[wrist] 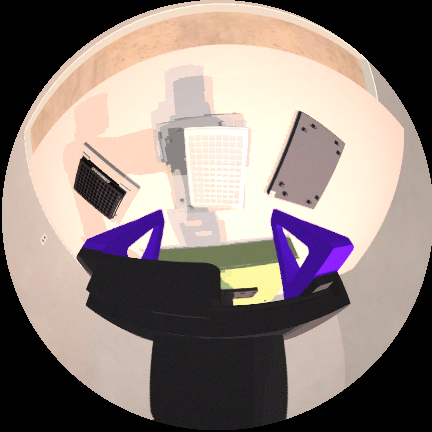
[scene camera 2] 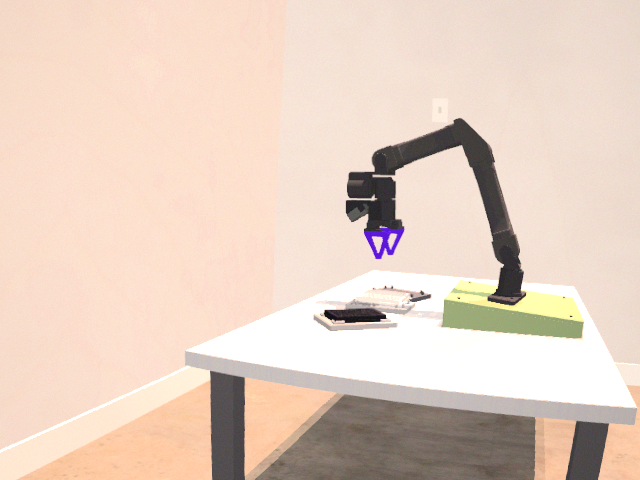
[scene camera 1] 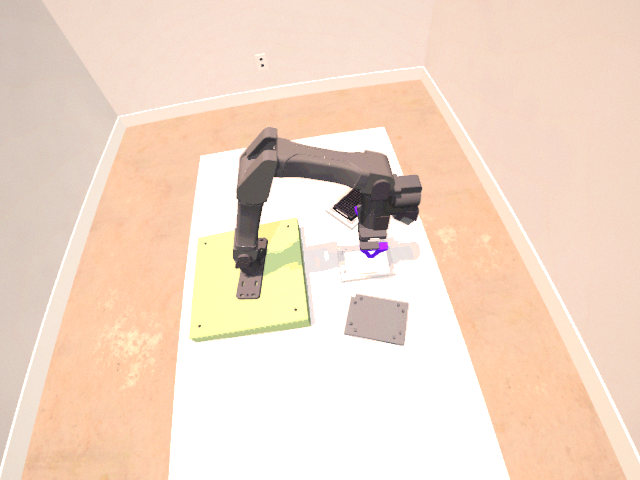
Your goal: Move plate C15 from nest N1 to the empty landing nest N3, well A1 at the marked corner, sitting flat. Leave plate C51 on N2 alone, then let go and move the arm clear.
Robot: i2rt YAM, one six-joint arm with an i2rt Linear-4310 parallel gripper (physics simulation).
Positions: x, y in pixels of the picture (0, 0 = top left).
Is my gripper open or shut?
Open.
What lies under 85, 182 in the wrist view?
A black gridded plate.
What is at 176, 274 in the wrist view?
My gripper.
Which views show my gripper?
The wrist view, scene camera 2 and scene camera 1: all of them.
